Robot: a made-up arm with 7 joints.
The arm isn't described. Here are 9 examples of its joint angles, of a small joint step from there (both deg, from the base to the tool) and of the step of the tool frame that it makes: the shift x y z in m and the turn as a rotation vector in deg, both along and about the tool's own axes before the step.
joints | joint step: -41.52 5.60 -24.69 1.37 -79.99 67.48 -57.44 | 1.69 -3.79 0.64 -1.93 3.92 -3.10 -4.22
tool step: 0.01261 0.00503 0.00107 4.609 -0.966 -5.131
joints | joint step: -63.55 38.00 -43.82 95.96 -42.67 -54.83 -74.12 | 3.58 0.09 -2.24 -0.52 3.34 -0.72 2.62
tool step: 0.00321 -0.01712 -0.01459 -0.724 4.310 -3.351
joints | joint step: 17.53 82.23 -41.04 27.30 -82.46 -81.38 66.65 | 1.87 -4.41 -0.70 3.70 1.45 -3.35 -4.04
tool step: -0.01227 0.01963 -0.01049 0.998 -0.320 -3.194
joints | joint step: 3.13 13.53 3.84 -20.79 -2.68 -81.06 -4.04 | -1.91 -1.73 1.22 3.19 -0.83 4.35 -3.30
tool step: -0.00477 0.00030 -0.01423 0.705 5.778 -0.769
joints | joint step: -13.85 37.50 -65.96 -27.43 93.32 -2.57 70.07 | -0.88 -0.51 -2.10 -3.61 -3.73 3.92 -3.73
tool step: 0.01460 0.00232 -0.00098 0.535 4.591 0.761
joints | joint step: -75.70 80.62 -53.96 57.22 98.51 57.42 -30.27 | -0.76 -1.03 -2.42 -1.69 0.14 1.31 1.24
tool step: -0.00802 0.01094 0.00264 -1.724 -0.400 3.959
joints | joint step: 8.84 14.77 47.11 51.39 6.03 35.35 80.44 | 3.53 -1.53 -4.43 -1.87 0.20 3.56 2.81
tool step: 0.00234 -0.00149 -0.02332 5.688 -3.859 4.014
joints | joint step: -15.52 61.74 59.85 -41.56 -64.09 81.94 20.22 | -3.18 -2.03 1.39 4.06 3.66 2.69 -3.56
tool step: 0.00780 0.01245 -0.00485 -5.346 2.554 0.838
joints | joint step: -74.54 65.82 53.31 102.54 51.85 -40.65 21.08 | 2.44 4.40 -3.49 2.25 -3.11 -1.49 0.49
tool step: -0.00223 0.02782 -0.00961 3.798 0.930 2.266
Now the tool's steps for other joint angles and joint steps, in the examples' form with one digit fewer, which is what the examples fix.
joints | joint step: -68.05 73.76 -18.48 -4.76 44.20 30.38 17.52 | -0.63 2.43 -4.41 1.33 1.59 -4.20 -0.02
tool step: -0.0032 -0.0057 0.0043 3.28 -7.03 -1.95
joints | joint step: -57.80 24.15 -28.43 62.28 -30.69 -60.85 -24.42 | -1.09 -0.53 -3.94 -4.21 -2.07 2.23 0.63
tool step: 0.0169 -0.0107 0.0058 -2.29 -2.58 -2.67
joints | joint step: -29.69 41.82 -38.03 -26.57 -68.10 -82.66 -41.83 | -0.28 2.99 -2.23 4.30 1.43 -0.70 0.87
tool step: -0.0079 0.0040 0.0012 0.68 6.35 -1.39
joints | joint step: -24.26 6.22 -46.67 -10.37 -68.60 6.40 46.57 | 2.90 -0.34 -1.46 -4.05 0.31 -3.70 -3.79
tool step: -0.0133 -0.0046 -0.0029 -4.34 -1.57 -6.31
